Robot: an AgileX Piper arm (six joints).
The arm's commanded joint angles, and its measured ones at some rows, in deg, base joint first. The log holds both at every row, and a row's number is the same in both.
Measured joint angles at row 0:
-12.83 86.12 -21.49 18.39 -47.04 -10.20
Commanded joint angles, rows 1 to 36:
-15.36 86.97 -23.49 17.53 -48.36 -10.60
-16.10 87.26 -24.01 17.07 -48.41 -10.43
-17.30 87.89 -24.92 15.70 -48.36 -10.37
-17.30 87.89 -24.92 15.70 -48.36 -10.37
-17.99 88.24 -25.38 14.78 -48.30 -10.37
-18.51 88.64 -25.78 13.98 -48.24 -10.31
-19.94 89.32 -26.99 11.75 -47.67 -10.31
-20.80 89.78 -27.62 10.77 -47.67 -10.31
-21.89 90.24 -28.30 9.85 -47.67 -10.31
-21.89 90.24 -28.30 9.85 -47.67 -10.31
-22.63 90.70 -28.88 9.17 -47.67 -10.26
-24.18 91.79 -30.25 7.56 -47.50 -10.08
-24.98 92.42 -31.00 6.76 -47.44 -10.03
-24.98 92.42 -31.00 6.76 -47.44 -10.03
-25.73 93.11 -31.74 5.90 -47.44 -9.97
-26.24 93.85 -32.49 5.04 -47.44 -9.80
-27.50 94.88 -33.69 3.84 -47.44 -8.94
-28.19 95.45 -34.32 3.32 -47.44 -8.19
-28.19 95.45 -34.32 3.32 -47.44 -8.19
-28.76 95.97 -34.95 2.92 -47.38 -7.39
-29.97 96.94 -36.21 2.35 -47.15 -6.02
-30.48 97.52 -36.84 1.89 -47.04 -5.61
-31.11 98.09 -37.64 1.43 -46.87 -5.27
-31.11 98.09 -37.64 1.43 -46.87 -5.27
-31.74 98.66 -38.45 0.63 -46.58 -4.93
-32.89 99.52 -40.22 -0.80 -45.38 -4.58
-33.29 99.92 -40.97 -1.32 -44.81 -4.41
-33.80 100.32 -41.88 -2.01 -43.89 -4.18
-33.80 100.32 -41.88 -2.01 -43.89 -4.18
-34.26 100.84 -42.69 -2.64 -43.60 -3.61
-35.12 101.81 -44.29 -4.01 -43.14 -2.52
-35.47 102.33 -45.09 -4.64 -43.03 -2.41
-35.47 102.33 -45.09 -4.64 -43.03 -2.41
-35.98 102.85 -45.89 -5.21 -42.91 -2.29
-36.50 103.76 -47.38 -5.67 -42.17 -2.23
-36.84 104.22 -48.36 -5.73 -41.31 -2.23
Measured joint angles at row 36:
-35.87 103.30 -46.12 -4.35 -42.57 -2.58
